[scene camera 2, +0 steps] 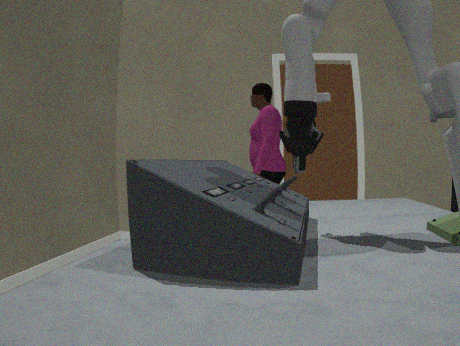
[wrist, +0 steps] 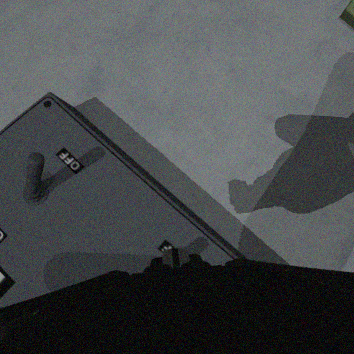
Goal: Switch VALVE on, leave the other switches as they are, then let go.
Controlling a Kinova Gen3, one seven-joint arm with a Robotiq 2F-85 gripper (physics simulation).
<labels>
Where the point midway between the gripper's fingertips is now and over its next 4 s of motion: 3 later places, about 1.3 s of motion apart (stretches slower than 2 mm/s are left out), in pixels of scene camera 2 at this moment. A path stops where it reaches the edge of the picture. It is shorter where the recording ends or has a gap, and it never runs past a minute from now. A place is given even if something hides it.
The gripper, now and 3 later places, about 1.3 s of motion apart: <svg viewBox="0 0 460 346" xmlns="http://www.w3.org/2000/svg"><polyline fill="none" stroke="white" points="298,172 309,140 310,192 287,190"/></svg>
</labels>
